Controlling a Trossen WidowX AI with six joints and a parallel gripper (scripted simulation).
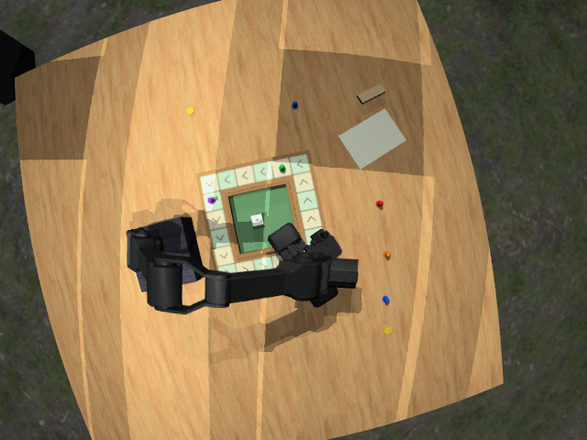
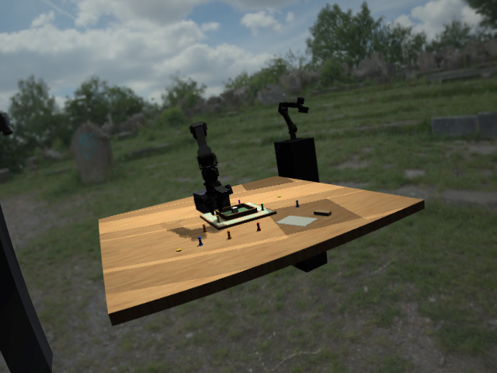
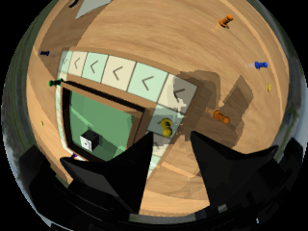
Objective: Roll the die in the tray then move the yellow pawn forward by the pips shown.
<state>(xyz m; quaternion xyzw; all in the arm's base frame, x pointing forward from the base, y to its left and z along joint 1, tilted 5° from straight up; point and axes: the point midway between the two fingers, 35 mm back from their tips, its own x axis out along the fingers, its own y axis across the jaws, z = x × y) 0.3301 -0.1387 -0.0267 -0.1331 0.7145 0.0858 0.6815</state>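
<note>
Now: the yellow pawn 20 mm below my gripper tip. The rest, counted from my gripper tip: green pawn: 20 mm ahead, 230 mm to the left, 20 mm below; green tray: 60 mm behind, 120 mm to the left, 50 mm below; white die: 70 mm behind, 120 mm to the left, 30 mm below.
</note>
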